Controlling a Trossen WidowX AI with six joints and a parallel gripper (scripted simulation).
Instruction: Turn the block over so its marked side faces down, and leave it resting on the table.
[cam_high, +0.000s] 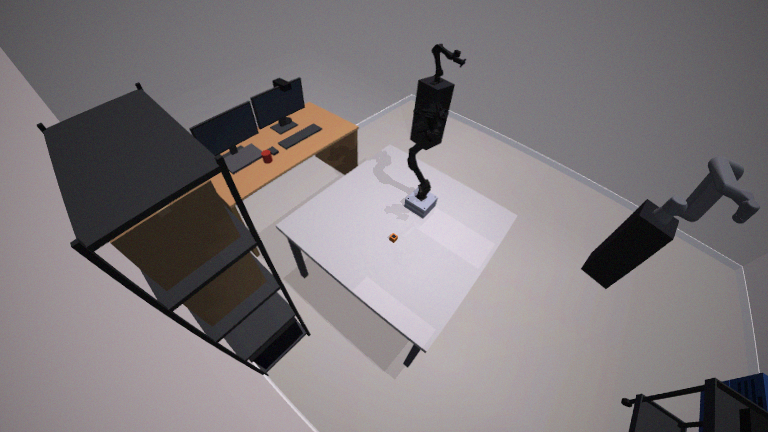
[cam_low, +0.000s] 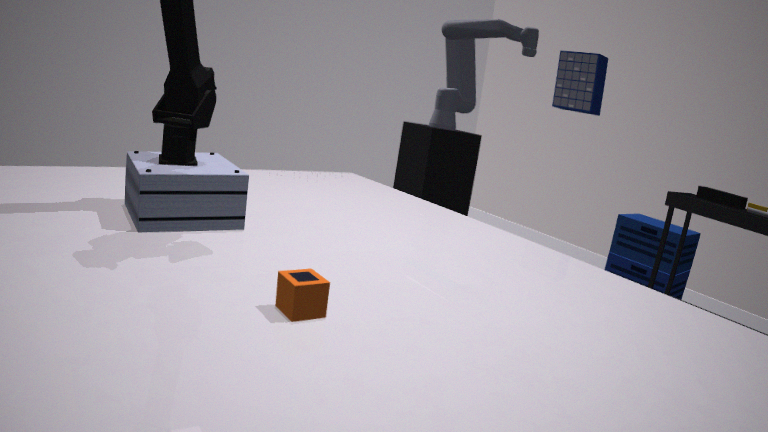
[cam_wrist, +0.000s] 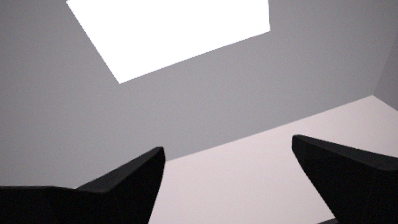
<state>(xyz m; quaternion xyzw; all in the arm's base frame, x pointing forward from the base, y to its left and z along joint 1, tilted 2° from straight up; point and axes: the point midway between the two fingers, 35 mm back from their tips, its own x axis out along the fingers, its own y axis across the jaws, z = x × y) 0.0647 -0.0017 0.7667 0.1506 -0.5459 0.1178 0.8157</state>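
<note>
Now: gripper tip 26 cm short of the block, 12 cm to the right of it and 86 cm above it.
</note>
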